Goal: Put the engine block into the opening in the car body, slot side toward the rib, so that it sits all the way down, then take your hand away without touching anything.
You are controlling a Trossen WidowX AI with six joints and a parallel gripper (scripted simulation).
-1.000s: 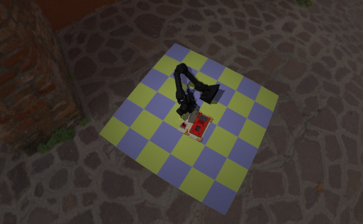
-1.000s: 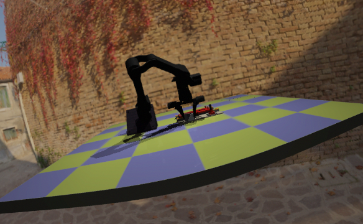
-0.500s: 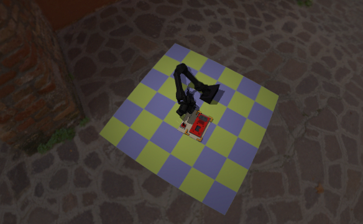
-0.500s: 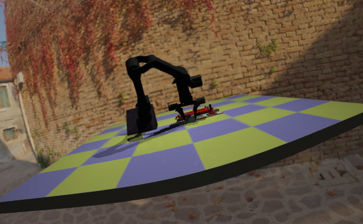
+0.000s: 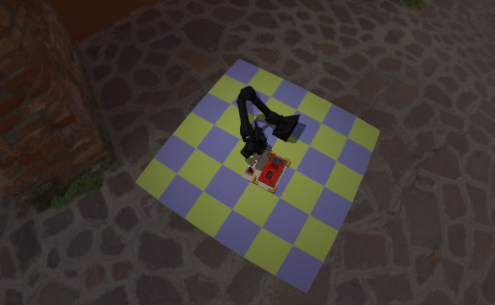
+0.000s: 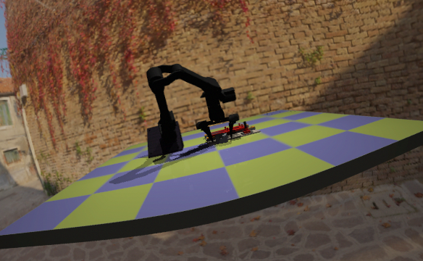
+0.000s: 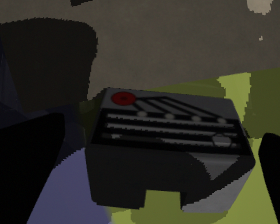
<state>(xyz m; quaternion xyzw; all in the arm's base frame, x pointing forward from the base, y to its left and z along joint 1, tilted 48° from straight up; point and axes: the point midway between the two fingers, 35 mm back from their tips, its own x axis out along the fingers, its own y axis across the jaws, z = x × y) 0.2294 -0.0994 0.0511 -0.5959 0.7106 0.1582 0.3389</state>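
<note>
The grey ribbed engine block lies 10 mm to the right of my gripper tip and 10 mm above it. The rest, counted from my gripper tip: beige base plate 140 mm to the left, 70 mm ahead.
</note>
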